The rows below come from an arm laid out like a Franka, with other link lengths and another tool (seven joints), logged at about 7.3 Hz.
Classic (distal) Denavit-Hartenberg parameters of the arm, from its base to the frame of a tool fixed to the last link. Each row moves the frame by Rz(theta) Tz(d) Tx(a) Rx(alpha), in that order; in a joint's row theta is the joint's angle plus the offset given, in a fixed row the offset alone. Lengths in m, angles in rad.
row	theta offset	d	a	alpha
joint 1	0	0.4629	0	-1.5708
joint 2	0	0	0	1.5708
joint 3	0	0.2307	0.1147	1.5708
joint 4	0	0	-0.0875	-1.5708
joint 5	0	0.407	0	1.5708
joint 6	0	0	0.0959	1.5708
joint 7	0.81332	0.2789	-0.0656	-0.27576
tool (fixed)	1.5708	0.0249	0	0
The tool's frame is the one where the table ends.
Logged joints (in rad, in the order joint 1, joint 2, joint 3, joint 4, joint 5, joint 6, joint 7), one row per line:
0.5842, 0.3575, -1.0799, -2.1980, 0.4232, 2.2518, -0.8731
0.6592, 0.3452, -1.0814, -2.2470, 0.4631, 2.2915, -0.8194
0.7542, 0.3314, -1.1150, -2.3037, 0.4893, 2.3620, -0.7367
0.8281, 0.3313, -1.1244, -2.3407, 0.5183, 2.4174, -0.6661
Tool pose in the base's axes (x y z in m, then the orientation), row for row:
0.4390, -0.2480, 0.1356, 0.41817, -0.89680, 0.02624, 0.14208
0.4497, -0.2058, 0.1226, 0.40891, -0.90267, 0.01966, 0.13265
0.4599, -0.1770, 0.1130, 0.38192, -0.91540, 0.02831, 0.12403
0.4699, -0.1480, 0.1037, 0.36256, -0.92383, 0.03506, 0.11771
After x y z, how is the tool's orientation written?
As a quaternion, x y z w.
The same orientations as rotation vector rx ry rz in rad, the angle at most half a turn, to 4 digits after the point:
1.2067, -2.5879, 0.0757
1.1863, -2.6188, 0.0570
1.1134, -2.6688, 0.0825
1.0608, -2.7031, 0.1026

